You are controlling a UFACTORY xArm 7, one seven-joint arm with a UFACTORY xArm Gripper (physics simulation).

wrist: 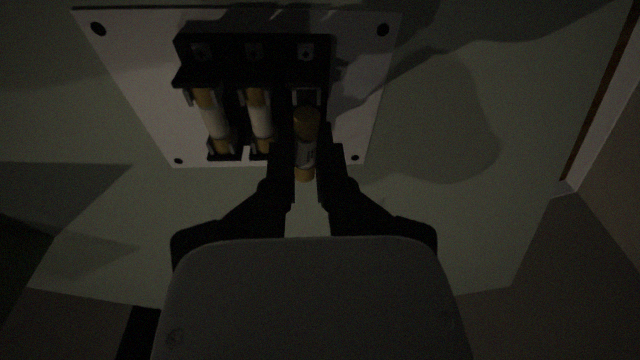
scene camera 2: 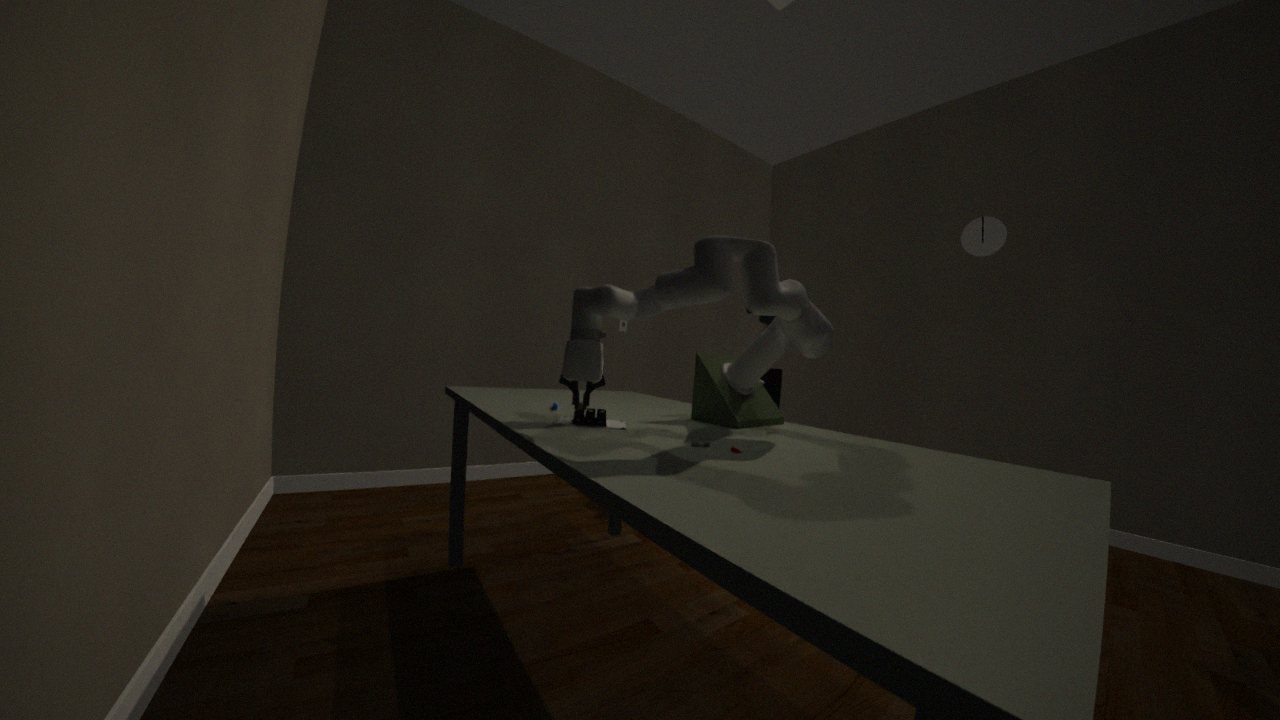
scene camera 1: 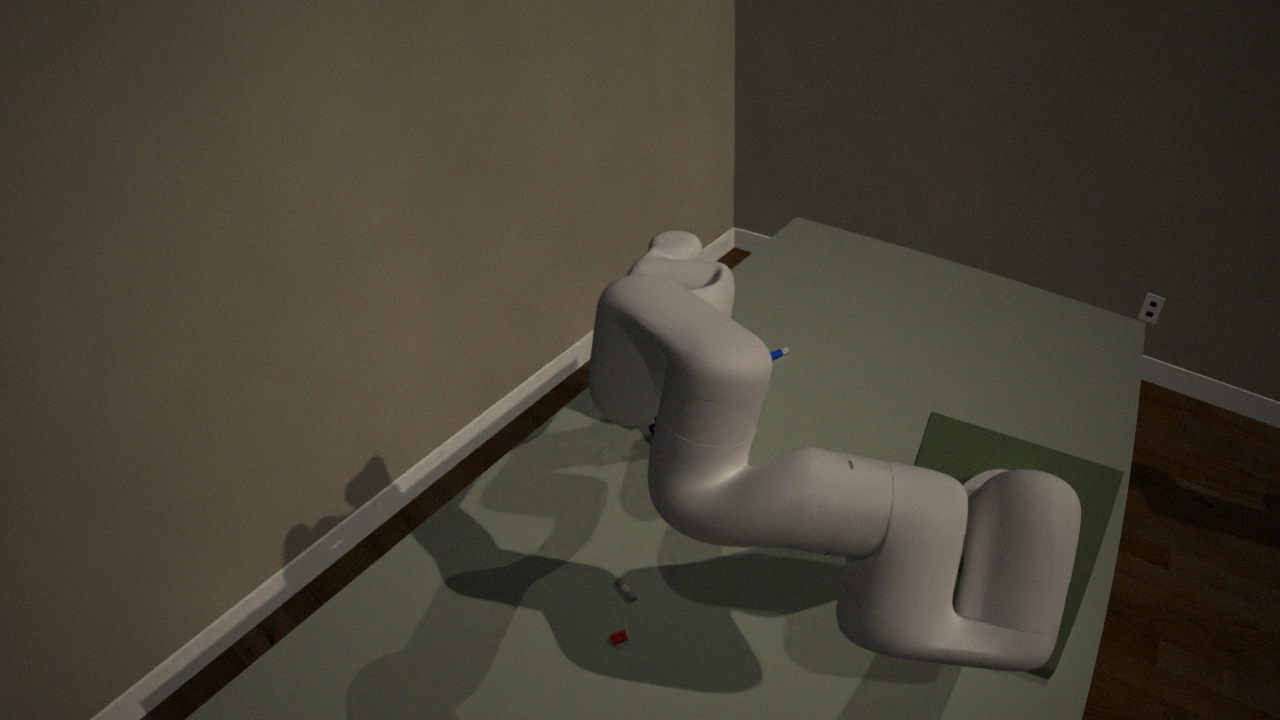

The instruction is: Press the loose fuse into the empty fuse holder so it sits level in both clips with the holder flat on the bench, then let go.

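Places are measured from the arm's base along level axes (x back, y right, z up), in millimetres.
Pixels of known places: gripper, fingertip midpoint: [wrist: 305, 139] [scene camera 2: 580, 408]; arm's base at its link origin: [scene camera 2: 736, 379].
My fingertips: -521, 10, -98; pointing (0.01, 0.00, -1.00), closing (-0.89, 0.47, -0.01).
For each thing: its top centre in the pictures, then the offset to it from my fingertips, as dx, dy, dz. "pt": a spot on its surface instead.
- loose fuse at its top centre: [wrist: 305, 157] +0, +1, +14
- slot's far clip at a spot on its surface: [wrist: 306, 90] pt -11, -19, -18
- white base plate at a spot on its surface: [wrist: 135, 95] pt +96, -56, -34
- blue piece at its top centre: [scene camera 1: 756, 359] [scene camera 2: 554, 405] +5, +219, -22
- small grey piece at its top centre: [scene camera 1: 625, 587] [scene camera 2: 700, 441] +153, -299, -25
- red piece at its top centre: [scene camera 1: 619, 637] [scene camera 2: 737, 447] +199, -361, -27
My gripper [wrist: 305, 139] [scene camera 2: 581, 407] is shut on the loose fuse [wrist: 306, 145], which has a pale labelled middle and brass end caps. The fuse is lined up lengthwise with the right-hand slot of the black fuse holder [wrist: 252, 40] [scene camera 2: 589, 419] in the wrist view. Its far cap is just short of the slot's far clip [wrist: 306, 90]; the near clip is hidden by the fuse and fingers. I cannot tell whether the fuse touches the holder. The holder stands on a white base plate [wrist: 135, 95] on the bench. The arm hides the gripper in scene camera 1.
Two seated fuses [wrist: 215, 120] [wrist: 260, 117] fill the holder's other slots, left of my fingers. A blue piece [scene camera 1: 777, 354] [scene camera 2: 554, 406], a small grey piece [scene camera 1: 625, 589] and a red piece [scene camera 1: 618, 637] [scene camera 2: 735, 449] lie on the bench. A green block [scene camera 2: 716, 394] is by the arm's base.
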